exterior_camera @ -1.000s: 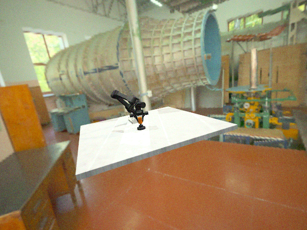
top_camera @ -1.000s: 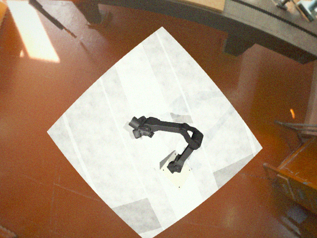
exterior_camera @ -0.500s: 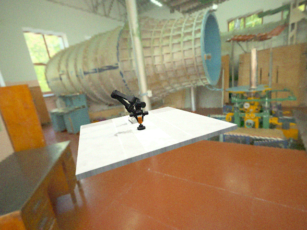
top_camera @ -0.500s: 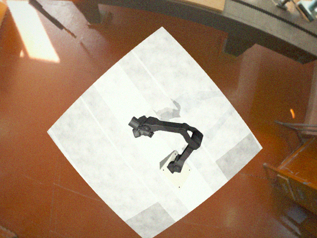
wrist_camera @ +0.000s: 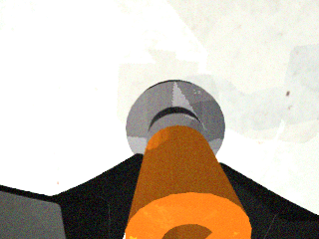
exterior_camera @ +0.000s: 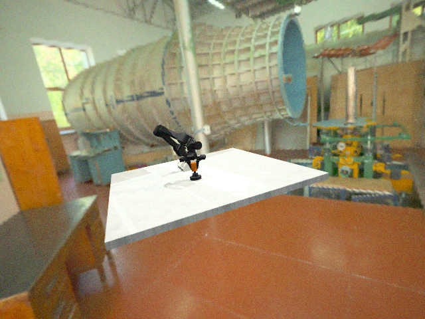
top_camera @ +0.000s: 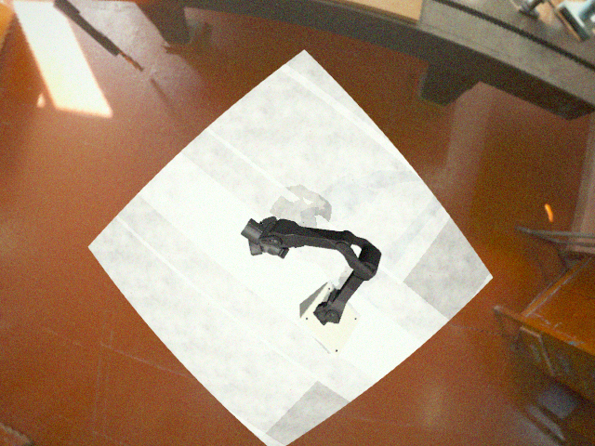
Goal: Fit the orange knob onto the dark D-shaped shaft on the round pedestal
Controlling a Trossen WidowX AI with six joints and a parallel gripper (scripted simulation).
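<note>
The orange knob lies 20 mm above my gripper tip. The rest, counted from my gripper tip: pedestal 40 mm below.
</note>
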